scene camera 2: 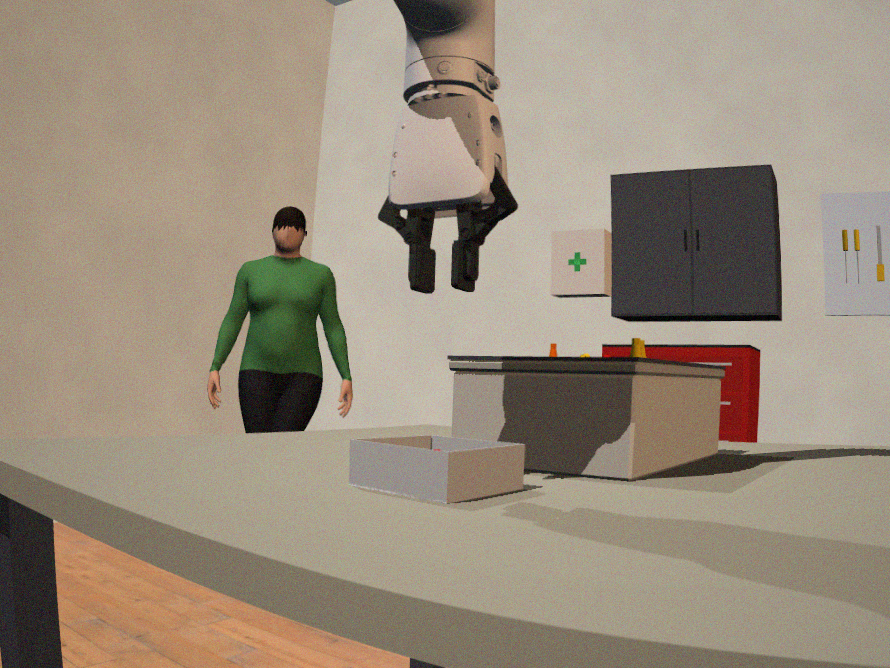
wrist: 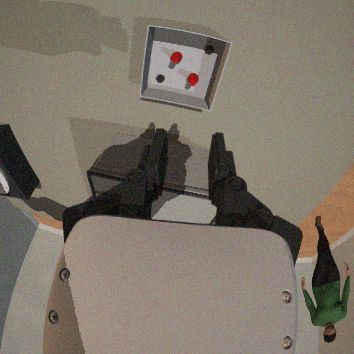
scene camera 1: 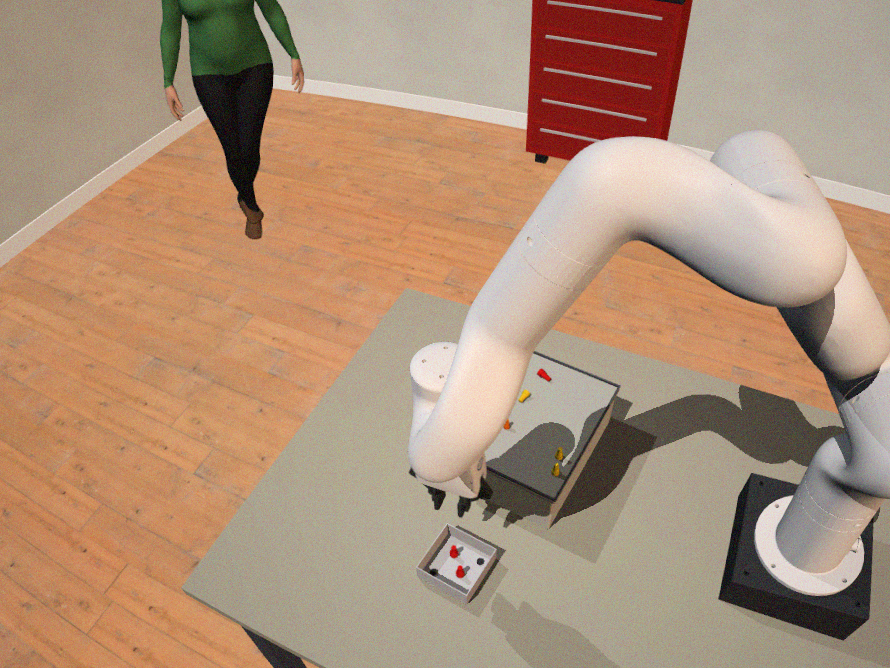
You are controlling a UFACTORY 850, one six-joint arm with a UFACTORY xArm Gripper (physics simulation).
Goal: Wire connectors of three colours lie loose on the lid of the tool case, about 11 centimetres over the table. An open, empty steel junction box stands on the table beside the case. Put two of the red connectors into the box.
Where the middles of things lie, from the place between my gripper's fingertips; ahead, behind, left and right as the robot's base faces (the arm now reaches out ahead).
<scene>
Right now my hand is 20 mm past the steel junction box (scene camera 1: pixel 436 567), 30 mm to the right of it and 150 mm above it. Also, from my hand: tool case (scene camera 2: pixel 619 418): 70 mm behind, 260 mm to the right, 110 mm below.
</scene>
